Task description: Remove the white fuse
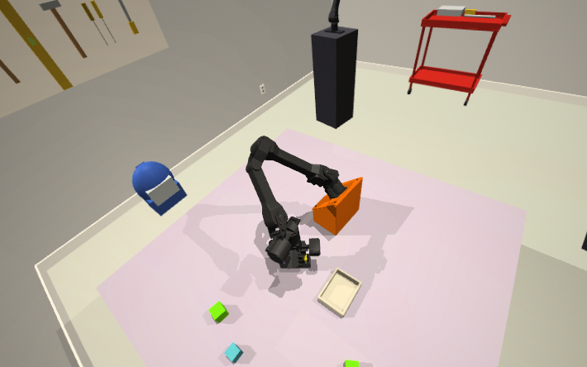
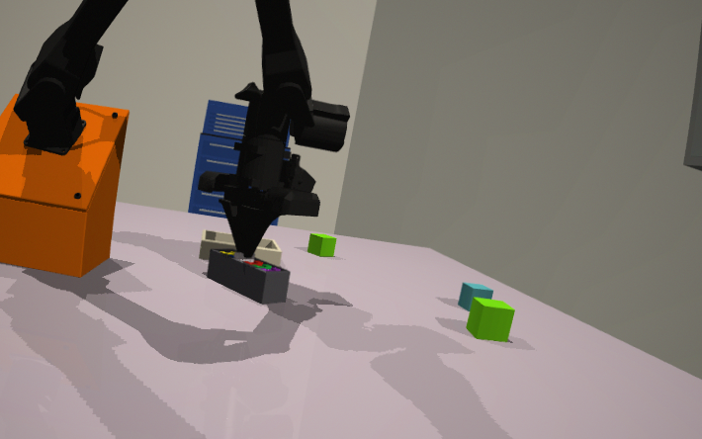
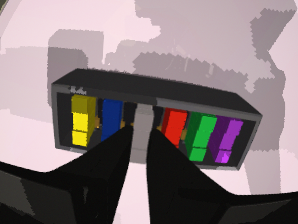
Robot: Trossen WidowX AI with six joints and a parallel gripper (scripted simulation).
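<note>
The blue fuse is 20 mm below my gripper tip, 10 mm to the left of it and 10 mm behind it. Round my gripper tip: yellow fuse 20 mm to the left, 20 mm below, 20 mm behind; then white fuse 10 mm below; then red fuse 20 mm below, 10 mm to the right, 10 mm ahead.
</note>
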